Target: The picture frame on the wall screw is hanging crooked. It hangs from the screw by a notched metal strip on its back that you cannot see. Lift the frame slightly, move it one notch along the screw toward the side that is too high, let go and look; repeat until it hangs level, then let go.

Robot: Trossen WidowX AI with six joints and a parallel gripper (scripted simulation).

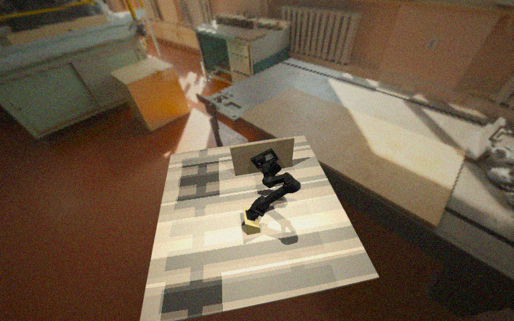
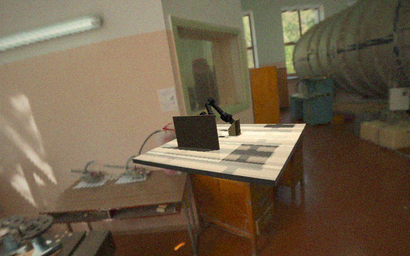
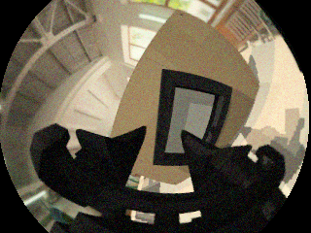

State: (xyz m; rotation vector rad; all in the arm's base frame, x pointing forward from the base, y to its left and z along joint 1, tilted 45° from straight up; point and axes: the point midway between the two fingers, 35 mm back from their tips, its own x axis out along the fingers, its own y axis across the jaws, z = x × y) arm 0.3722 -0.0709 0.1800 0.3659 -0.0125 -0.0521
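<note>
My gripper tip is now 3 cm short of the black picture frame, 2 cm to the left of it and 5 cm above it. Also, from my gripper tip: tan wall board: 4 cm ahead, 1 cm to the right, 6 cm below.
</note>
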